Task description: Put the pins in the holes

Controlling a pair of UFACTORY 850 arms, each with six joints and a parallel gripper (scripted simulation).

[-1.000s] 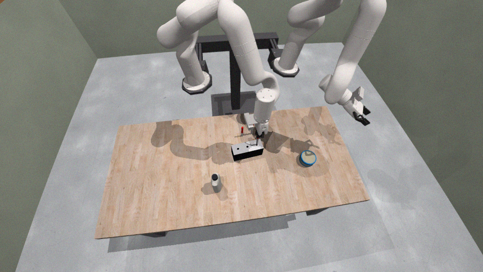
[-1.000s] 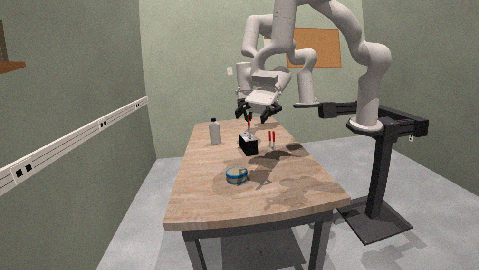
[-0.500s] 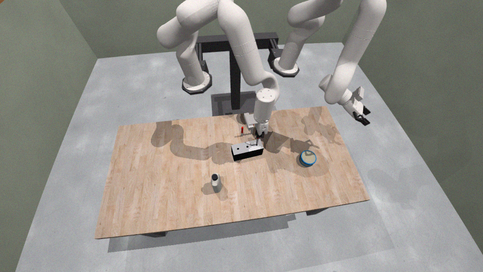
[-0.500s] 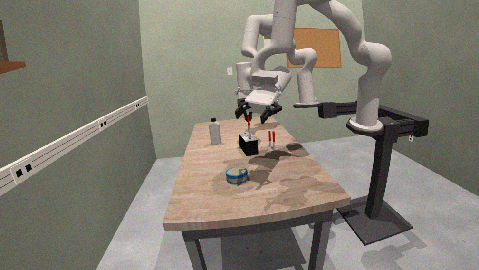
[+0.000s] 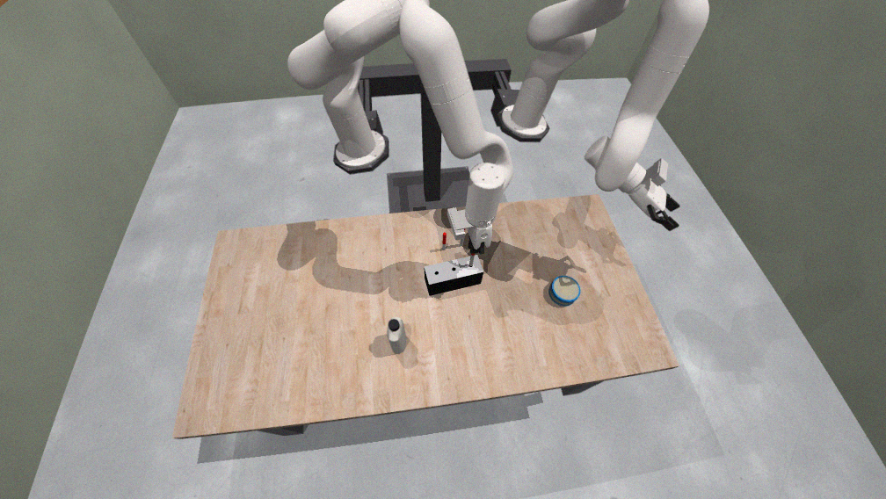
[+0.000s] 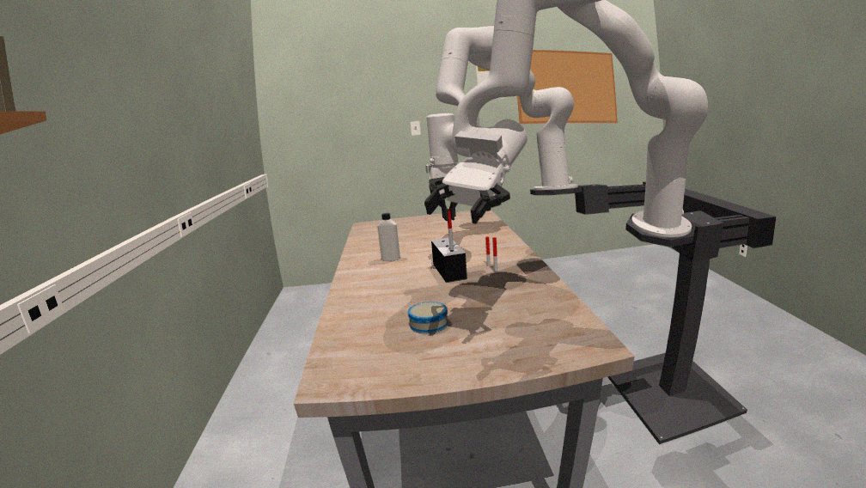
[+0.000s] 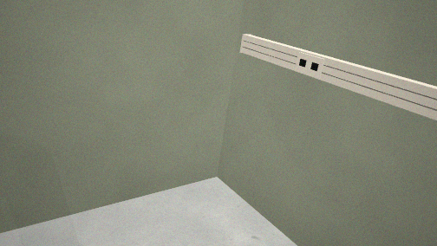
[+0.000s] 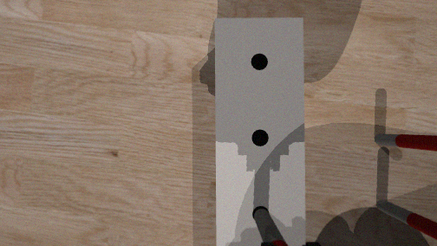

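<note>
Now: right hand 17 cm above the black block and 6 cm to the left of it. Also, from my right hand: round blue-rimmed tin 30 cm to the left, 19 cm below, 15 cm ahead; then grey bottle 29 cm to the right, 17 cm ahead, 10 cm below.
</note>
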